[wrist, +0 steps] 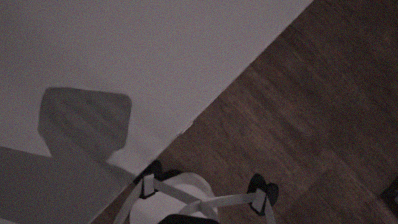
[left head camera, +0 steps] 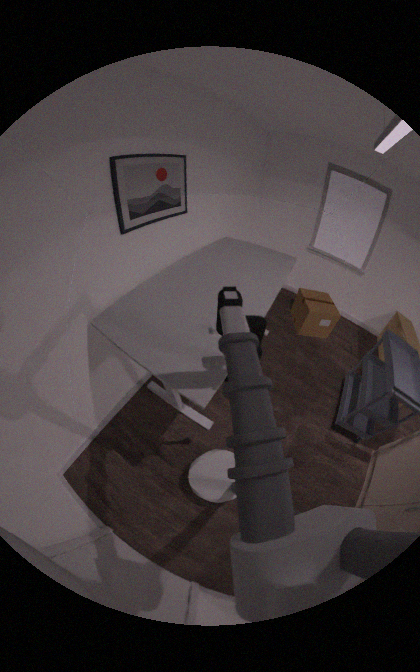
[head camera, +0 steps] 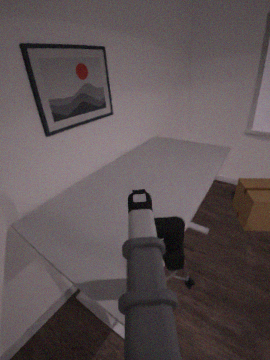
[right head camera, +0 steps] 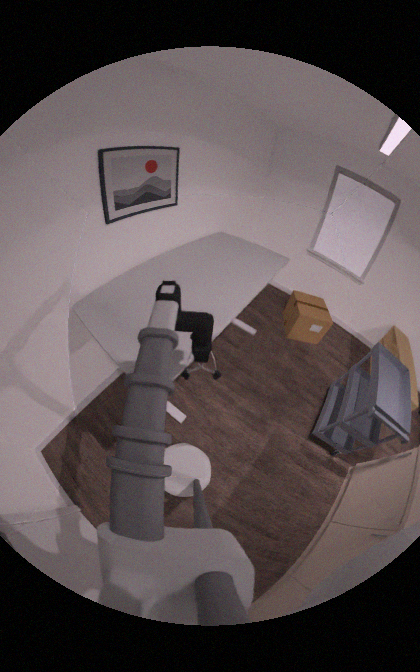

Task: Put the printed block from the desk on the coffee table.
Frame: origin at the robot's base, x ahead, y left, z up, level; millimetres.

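Seen in the pictures: gripper, between the fingertips: [wrist: 205,180] [head camera: 172,288].
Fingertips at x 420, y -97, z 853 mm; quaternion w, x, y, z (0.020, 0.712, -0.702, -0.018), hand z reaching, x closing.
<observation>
A point is followed by its place in that frame.
The white desk [head camera: 154,180] {x 1067, y -111, z 922 mm} [left head camera: 200,285] [right head camera: 220,270] [wrist: 137,57] {x 536, y -21, z 922 mm} stands along the wall, and its top shows nothing on it. No printed block shows in any view. No coffee table that I can name shows either. My arm [head camera: 140,206] {x 404, y -2, z 1270 mm} [left head camera: 232,312] [right head camera: 165,300] reaches out over the desk's front edge. In the wrist view my gripper [wrist: 206,188] {x 420, y -97, z 853 mm} hangs above that edge, one fingertip over the desk and one over the floor. Its fingers are apart and nothing is between them.
A black office chair [head camera: 170,238] [right head camera: 197,330] stands at the desk's front, under my arm. A cardboard box [head camera: 254,202] {x 1384, y -1150, z 369 mm} [left head camera: 315,312] [right head camera: 306,316] sits on the wood floor to the right. A grey metal-framed unit [left head camera: 375,390] [right head camera: 365,400] stands farther right. A framed picture [head camera: 67,87] {x 1204, y 348, z 1502 mm} hangs above the desk.
</observation>
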